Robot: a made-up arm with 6 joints. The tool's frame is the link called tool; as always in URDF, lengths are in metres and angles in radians.
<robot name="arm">
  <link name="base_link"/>
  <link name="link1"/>
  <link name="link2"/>
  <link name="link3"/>
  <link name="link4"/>
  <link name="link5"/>
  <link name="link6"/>
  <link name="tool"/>
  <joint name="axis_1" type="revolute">
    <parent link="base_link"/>
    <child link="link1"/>
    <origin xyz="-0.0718 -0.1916 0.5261"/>
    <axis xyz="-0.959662 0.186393 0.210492"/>
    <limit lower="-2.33" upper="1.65"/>
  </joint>
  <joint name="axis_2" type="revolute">
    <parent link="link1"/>
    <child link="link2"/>
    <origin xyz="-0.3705 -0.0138 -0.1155"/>
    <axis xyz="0 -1 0"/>
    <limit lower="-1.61" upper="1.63"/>
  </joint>
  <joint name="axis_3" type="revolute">
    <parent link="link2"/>
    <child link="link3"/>
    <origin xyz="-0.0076 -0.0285 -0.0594"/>
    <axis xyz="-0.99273 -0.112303 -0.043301"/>
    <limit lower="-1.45" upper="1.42"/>
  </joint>
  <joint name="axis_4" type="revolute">
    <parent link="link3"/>
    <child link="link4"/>
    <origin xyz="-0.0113 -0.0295 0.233"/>
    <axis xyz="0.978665 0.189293 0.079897"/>
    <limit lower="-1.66" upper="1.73"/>
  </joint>
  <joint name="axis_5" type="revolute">
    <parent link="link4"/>
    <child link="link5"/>
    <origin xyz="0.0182 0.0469 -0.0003"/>
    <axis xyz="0 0 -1"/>
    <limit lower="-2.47" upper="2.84"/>
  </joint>
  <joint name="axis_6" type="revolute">
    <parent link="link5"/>
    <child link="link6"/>
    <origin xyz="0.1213 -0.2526 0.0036"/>
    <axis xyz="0 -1 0"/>
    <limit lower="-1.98" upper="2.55"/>
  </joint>
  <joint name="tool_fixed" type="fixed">
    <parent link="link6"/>
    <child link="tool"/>
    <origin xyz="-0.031 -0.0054 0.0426" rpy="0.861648 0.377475 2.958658"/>
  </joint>
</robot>
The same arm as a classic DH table. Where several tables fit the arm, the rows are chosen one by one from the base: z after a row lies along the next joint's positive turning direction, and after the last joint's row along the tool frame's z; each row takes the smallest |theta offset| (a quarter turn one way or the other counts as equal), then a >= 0, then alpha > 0; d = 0 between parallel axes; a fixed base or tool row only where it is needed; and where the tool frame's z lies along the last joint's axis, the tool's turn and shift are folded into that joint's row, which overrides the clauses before.
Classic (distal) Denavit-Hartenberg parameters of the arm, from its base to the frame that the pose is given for. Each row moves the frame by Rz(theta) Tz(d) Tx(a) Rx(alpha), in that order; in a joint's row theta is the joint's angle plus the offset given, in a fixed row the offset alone. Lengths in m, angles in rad.
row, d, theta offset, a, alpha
base (fixed), 0.5188, 1.379, -0.2018, -1.3587
axis_1, 0.3779, -1.5299, -0.1922, 1.7583
axis_2, 0.1051, 0.2595, -0.059, -1.4583
axis_3, 0.8702, -0.4452, 0.2231, -3.0552
axis_4, 0.8856, 1.1353, -0.0426, -1.6508
axis_5, -0.0012, -1.3797, 0.1213, -1.5708
axis_6, 0.3185, 0.1604, -0.0238, -2.4815
tool (fixed), 0.0767, 2.8622, 0, 0
Joint limits (rad, base to tool): -2.33..1.65 -1.61..1.63 -1.45..1.42 -1.66..1.73 -2.47..2.84 -1.98..2.55

